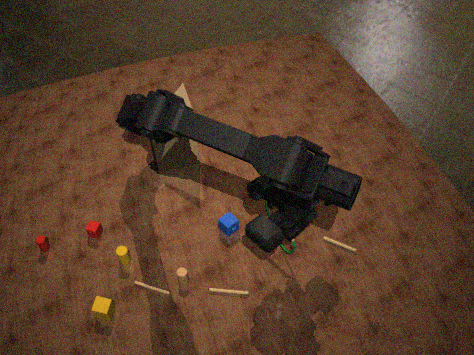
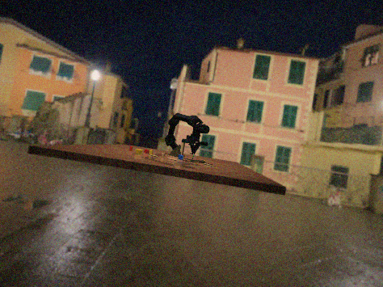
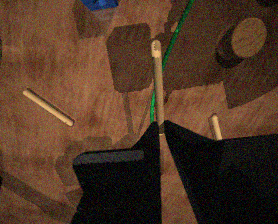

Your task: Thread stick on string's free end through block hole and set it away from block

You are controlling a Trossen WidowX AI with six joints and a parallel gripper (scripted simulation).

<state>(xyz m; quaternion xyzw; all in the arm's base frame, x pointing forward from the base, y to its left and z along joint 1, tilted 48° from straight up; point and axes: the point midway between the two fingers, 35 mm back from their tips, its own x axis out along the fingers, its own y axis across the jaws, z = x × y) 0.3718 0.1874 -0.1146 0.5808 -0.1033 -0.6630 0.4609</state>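
The blue cube is 100 mm to the right of my gripper tip, 90 mm behind it and 40 mm below it. From my gripper tip the other things lie so: wooden peg: 220 mm to the right, 40 mm below, 20 mm ahead; yellow cylinder: 330 mm to the right, 50 mm behind, 40 mm below; thin wooden stick: 10 mm to the right, 10 mm behind.
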